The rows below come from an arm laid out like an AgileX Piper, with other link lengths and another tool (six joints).
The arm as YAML. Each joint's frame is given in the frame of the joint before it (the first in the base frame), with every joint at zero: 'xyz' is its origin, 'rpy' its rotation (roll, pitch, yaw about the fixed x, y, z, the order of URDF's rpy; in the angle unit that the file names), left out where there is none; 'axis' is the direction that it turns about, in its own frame. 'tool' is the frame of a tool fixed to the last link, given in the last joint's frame.
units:
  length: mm
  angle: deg
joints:
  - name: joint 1
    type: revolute
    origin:
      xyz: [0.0, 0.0, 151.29]
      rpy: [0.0, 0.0, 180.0]
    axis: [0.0, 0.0, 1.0]
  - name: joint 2
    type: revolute
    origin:
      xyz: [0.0, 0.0, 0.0]
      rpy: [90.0, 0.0, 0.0]
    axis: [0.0, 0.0, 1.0]
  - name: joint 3
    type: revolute
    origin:
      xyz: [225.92, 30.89, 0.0]
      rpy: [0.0, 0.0, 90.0]
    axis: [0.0, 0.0, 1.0]
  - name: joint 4
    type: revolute
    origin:
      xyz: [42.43, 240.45, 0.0]
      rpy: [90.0, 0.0, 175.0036]
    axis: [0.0, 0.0, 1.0]
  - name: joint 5
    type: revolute
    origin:
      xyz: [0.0, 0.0, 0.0]
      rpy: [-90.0, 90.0, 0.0]
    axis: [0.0, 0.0, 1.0]
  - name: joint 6
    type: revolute
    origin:
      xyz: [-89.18, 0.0, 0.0]
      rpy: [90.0, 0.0, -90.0]
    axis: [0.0, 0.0, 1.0]
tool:
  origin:
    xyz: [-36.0, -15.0, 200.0]
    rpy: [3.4, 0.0, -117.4]
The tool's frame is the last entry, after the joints.
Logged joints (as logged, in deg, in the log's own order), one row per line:
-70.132, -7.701, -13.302, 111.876, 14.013, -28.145
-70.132, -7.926, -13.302, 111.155, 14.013, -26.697
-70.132, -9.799, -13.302, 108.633, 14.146, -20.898
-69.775, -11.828, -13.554, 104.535, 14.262, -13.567
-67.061, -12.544, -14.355, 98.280, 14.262, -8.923
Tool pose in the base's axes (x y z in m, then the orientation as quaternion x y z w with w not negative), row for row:
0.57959, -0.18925, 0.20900, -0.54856, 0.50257, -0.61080, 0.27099
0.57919, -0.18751, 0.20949, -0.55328, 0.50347, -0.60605, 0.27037
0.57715, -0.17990, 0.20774, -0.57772, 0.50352, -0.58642, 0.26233
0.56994, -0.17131, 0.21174, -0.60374, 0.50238, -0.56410, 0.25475
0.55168, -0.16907, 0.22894, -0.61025, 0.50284, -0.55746, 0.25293
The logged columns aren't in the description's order. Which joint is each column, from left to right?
Columns, left to right: joint 3, joint 6, joint 1, joint 2, joint 4, joint 5.
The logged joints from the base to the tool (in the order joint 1, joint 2, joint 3, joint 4, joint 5, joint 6), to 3 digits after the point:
-13.302, 111.876, -70.132, 14.013, -28.145, -7.701
-13.302, 111.155, -70.132, 14.013, -26.697, -7.926
-13.302, 108.633, -70.132, 14.146, -20.898, -9.799
-13.554, 104.535, -69.775, 14.262, -13.567, -11.828
-14.355, 98.280, -67.061, 14.262, -8.923, -12.544

